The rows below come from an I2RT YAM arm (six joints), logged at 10 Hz.
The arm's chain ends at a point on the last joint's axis. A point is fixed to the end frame.
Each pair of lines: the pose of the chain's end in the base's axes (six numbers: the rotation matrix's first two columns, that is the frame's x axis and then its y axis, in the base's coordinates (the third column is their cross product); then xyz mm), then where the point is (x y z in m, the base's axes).
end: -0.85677, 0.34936, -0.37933, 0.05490, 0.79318, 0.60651, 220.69, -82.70, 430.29
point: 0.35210 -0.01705 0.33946
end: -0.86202, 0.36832, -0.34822, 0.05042, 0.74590, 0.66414, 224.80, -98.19, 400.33
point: 0.35511 -0.02460 0.31411
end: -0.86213, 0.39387, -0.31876, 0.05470, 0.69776, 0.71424, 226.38, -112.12, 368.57
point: 0.35661 -0.03304 0.28723
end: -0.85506, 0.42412, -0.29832, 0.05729, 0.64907, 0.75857, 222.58, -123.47, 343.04
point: 0.35433 -0.04084 0.26792
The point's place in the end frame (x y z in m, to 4 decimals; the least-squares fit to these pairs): -0.0552 0.0042 0.1636
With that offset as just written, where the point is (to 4 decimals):
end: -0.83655, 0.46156, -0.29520, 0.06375, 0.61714, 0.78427, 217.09, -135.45, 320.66
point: 0.3526 -0.0541 0.2510
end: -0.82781, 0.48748, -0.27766, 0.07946, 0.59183, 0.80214, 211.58, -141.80, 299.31
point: 0.3485 -0.0612 0.2315
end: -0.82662, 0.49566, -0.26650, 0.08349, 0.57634, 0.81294, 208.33, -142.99, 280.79
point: 0.3454 -0.0616 0.2142
